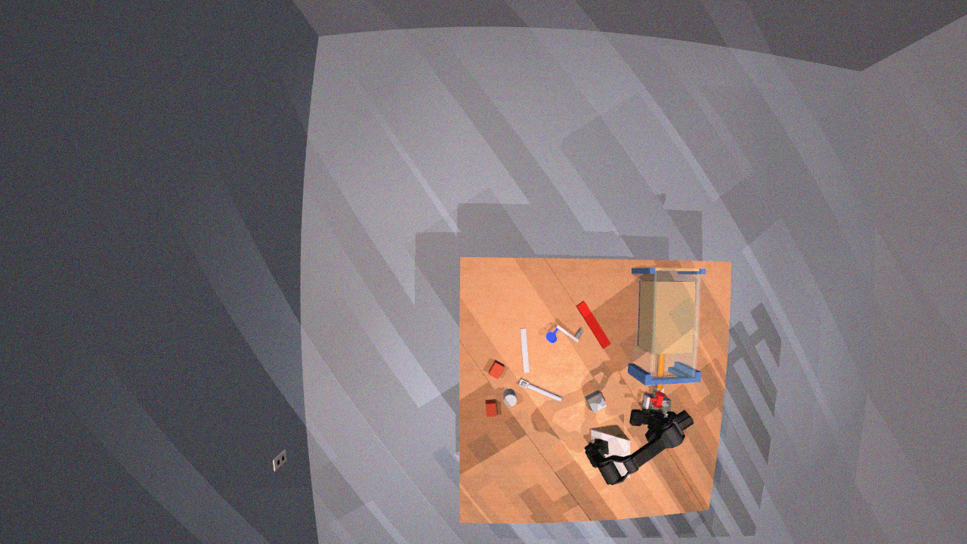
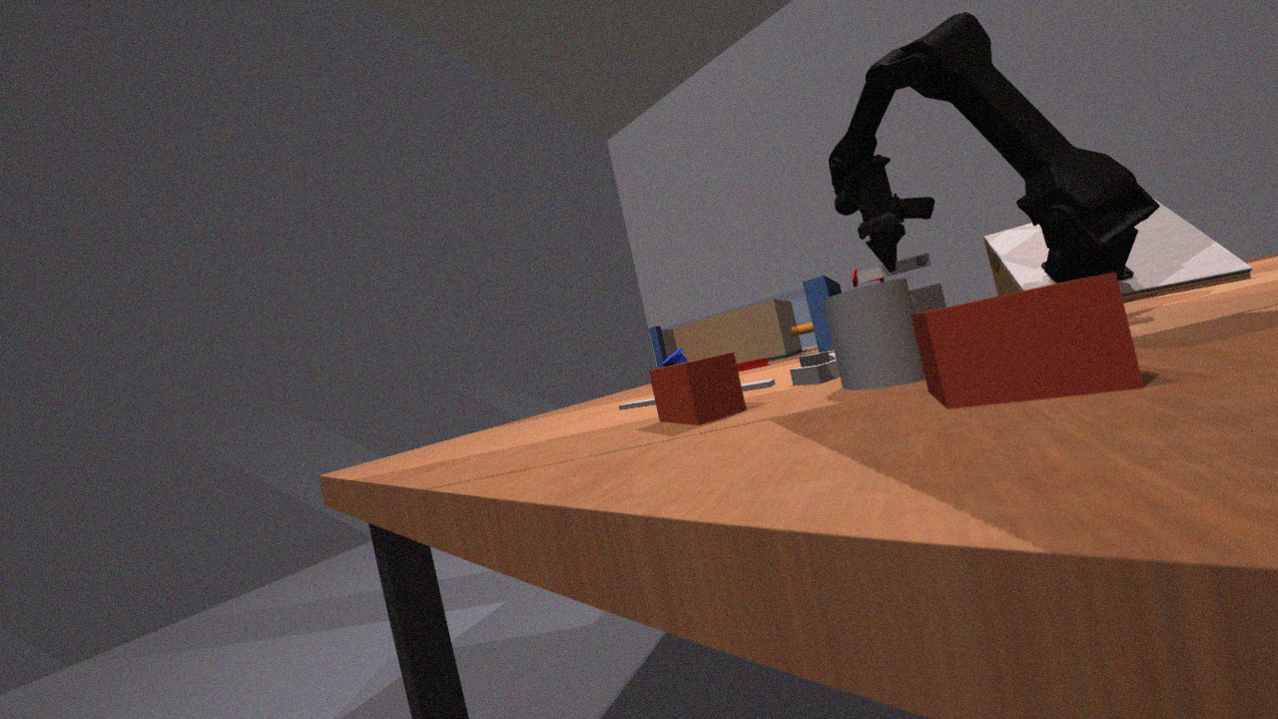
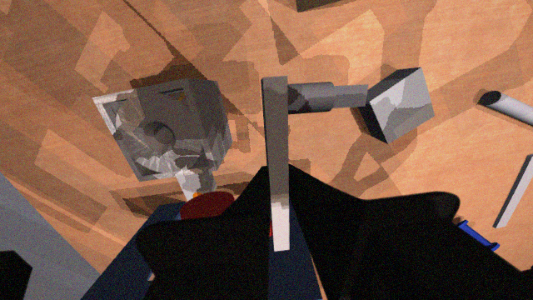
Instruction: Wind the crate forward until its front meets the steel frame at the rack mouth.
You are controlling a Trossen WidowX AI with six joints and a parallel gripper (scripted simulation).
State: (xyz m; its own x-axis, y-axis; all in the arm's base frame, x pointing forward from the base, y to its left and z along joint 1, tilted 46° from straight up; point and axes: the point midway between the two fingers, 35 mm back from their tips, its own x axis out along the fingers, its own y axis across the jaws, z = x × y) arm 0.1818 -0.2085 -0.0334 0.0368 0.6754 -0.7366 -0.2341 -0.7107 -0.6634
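My gripper tip is 50 mm to the left of the red grip, 40 mm short of it and 10 mm below it. The rest, counted from my gripper tip: grey winch 110 mm to the right, 100 mm below, 60 mm behind; then blue steel frame 120 mm to the right, 120 mm ahead, 30 mm below; then red-knobbed crank 10 mm to the right, 10 mm ahead, 10 mm above.
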